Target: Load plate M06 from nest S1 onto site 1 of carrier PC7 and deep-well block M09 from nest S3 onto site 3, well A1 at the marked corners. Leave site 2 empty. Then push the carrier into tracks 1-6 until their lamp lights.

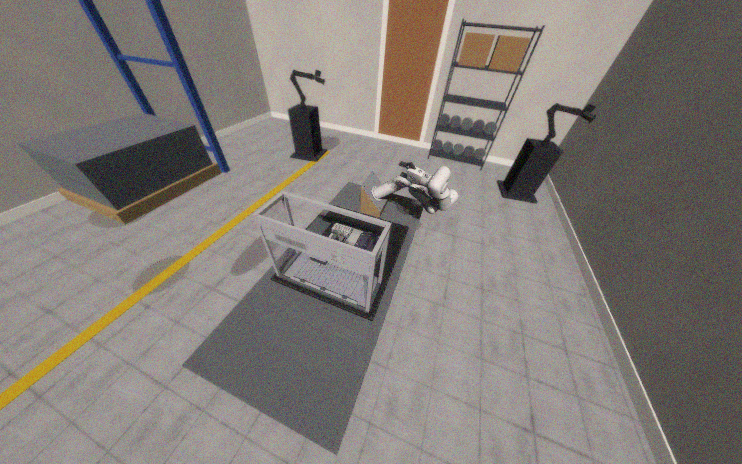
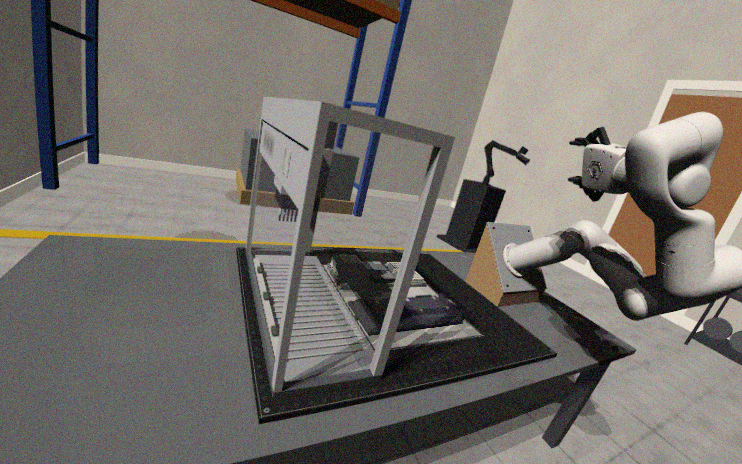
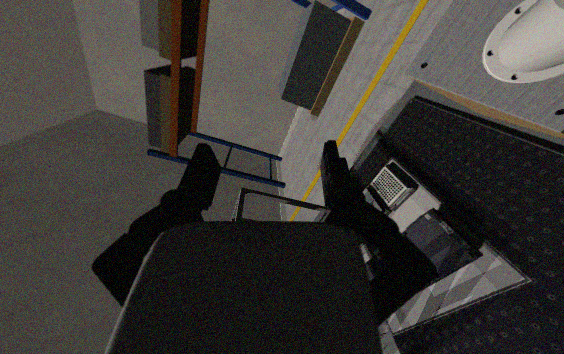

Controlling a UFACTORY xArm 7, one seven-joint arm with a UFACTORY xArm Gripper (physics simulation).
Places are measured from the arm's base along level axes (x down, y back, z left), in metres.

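Pixels of known places: gripper, fingertip midpoint: (image 1: 400,168) (image 2: 573,160) (image 3: 268,154); arm's base, origin of the base link: (image 1: 376,194) (image 2: 514,260) (image 3: 542,37).
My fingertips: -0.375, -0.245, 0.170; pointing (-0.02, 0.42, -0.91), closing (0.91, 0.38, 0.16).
Observation:
Ahead of a thing's pixels: the offset from my fingertips to its top centre, as dx, dy, dz. "spot": to the spot under its first point. Level surfaces: height alone.
My gripper (image 2: 570,160) (image 3: 268,154) is open and empty, high beside the angled arm mount and well away from the labware. A white plate with a grid of wells @[spot: +0.489, -0.109, -0.348] (image 1: 341,228) (image 3: 389,185) sits in a dark holder behind the open machine frame. Dark block-like items @[+0.479, -0.256, -0.145] (image 2: 432,311) (image 3: 439,239) stand beside it. Their labels, the nest numbers and the corner marks are too small to read. The ribbed track deck (image 1: 327,271) (image 2: 322,311) lies inside the frame. I cannot tell the carrier apart from the dark parts behind the tracks. No lit lamp can be made out.
The grey machine frame (image 1: 317,240) (image 2: 295,273) has upright posts and a front panel around the deck. A dark base board @[dx +0.509] (image 2: 508,339) lies under it on the grey table @[dx +0.522] (image 2: 136,350). The angled arm mount (image 2: 506,246) stands behind. Two black pedestals (image 1: 305,131) (image 1: 530,166) stand farther back.

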